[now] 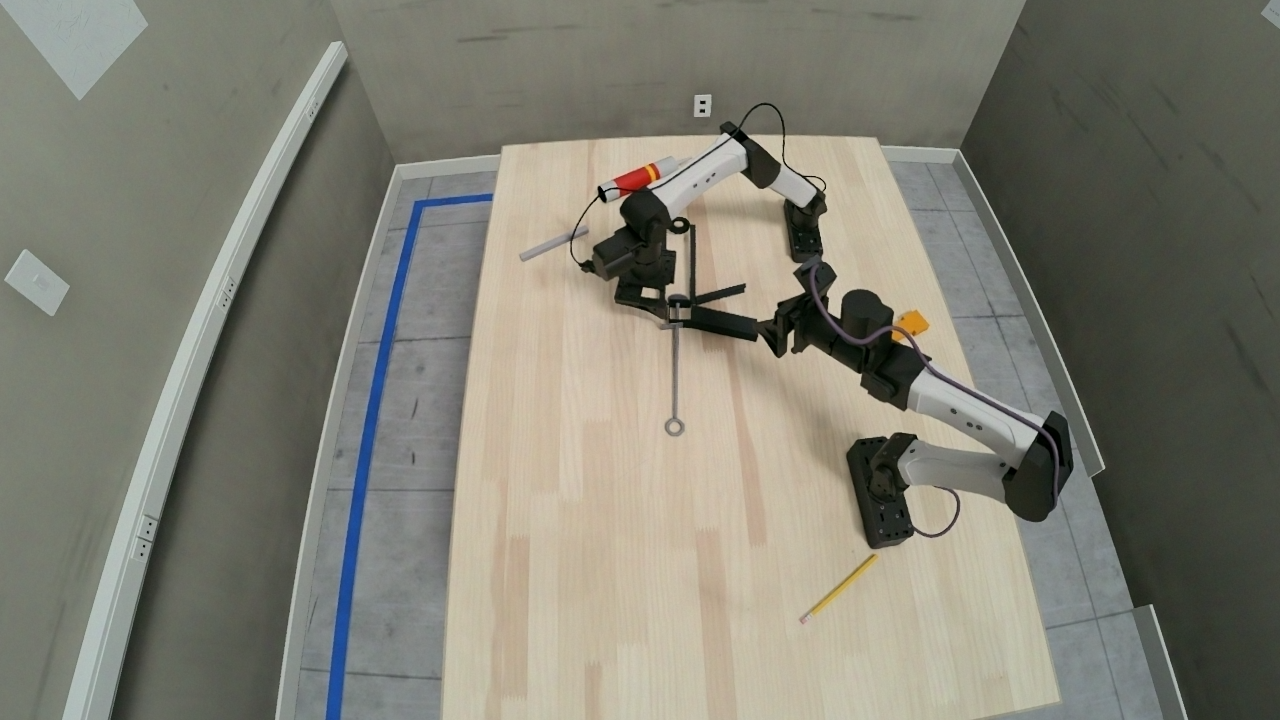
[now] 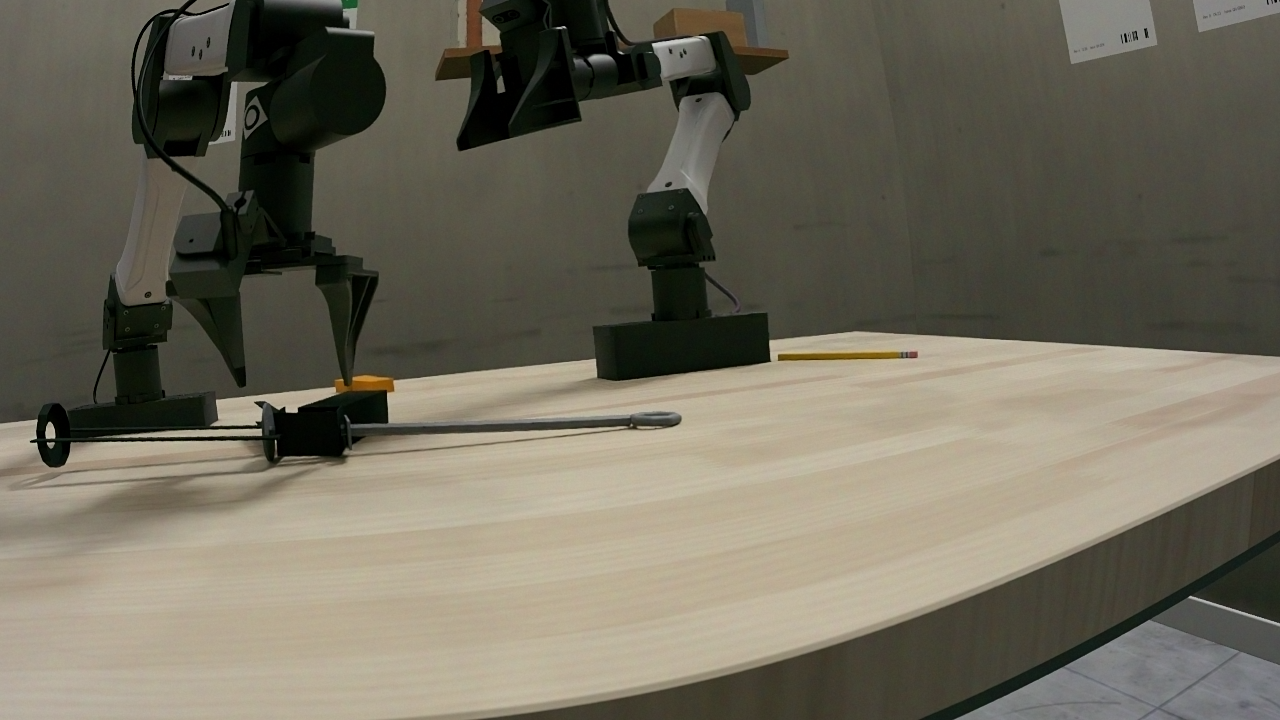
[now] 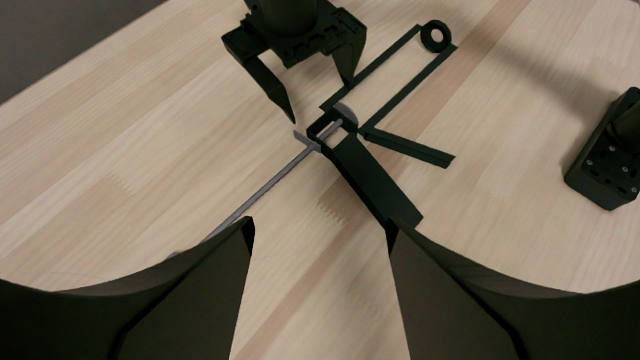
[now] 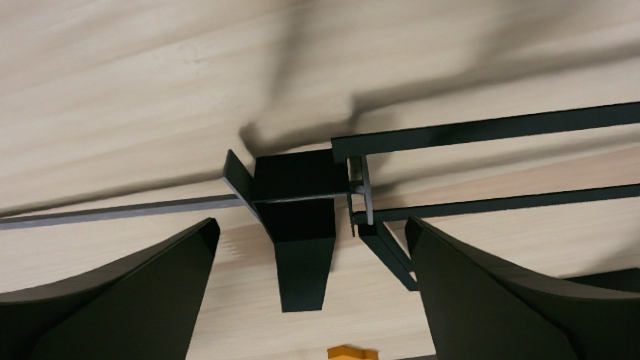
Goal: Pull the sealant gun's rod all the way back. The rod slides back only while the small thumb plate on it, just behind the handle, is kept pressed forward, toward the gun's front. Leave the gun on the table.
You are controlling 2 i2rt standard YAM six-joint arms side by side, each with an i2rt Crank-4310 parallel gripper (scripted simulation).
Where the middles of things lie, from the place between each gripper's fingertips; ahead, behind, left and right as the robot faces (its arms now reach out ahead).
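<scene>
Right gripper (image 2: 293, 386): 4 cm to the right of the thumb plate (image 4: 236, 176), 1 cm past it and 4 cm above it. Positions from my right hand: pencil (image 2: 885, 354) 61 cm to the left, 26 cm behind, 6 cm below; orange block (image 2: 360, 383) 8 cm to the left, 54 cm behind, 5 cm below.
Positions from my left hand (image 2: 482, 138): thumb plate 150 mm to the right, 140 mm ahead, 230 mm below; pencil 420 mm to the left, 110 mm behind, 250 mm below; orange block 110 mm to the right, 390 mm behind, 240 mm below.
</scene>
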